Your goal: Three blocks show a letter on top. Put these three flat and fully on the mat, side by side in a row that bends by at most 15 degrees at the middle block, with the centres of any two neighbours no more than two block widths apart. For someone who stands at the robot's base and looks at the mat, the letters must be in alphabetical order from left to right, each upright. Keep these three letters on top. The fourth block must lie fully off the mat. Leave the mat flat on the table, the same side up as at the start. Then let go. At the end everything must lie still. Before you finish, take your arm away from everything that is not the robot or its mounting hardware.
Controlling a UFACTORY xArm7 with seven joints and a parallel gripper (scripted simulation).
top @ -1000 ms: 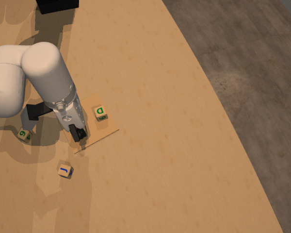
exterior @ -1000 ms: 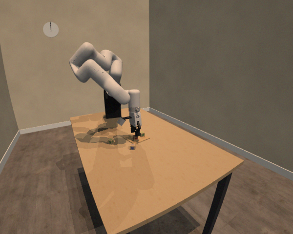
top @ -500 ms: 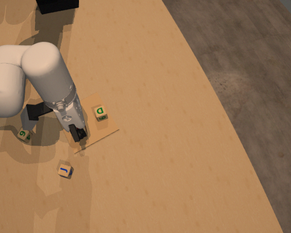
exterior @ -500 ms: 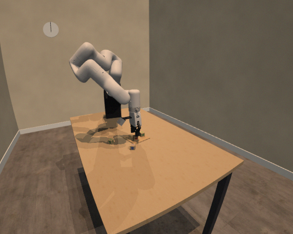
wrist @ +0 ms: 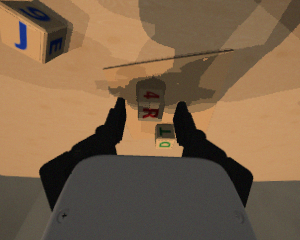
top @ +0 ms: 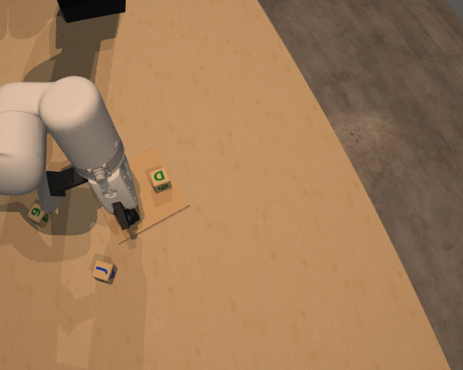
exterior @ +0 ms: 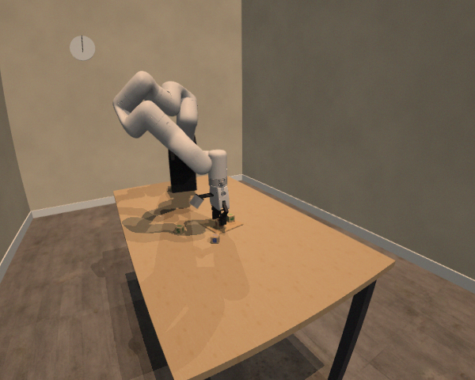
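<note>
The tan mat lies 3 cm behind my hand, 1 cm to the left of it and 4 cm below it. The rest, counted from my hand: green D block (4 cm behind, 6 cm to the left, 2 cm below).
</note>
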